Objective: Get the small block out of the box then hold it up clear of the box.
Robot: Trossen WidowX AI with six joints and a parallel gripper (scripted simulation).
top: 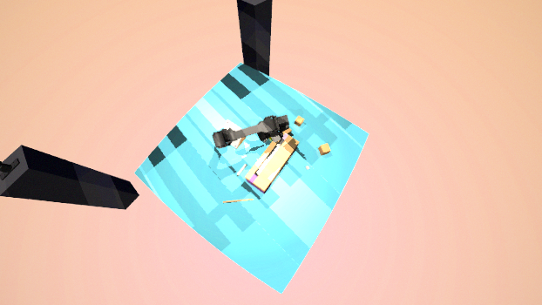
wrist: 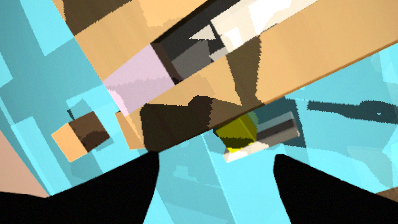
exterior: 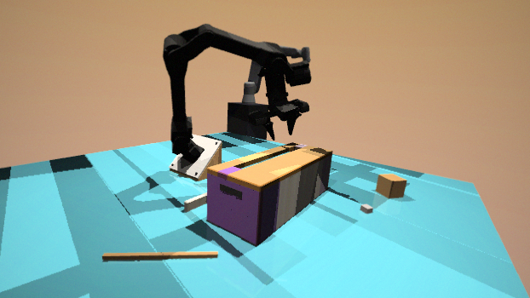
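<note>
Now: gripper tip 140 mm above the yellow block, 40 mm past it and 30 mm to the right of it. From my gripper tip the other things lie so: box 130 mm to the right, 90 mm below, 60 mm ahead; then grey piece 290 mm ahead, 140 mm below, 20 mm to the left; then thin wooden stick 450 mm to the right, 150 mm below, 90 mm ahead.
</note>
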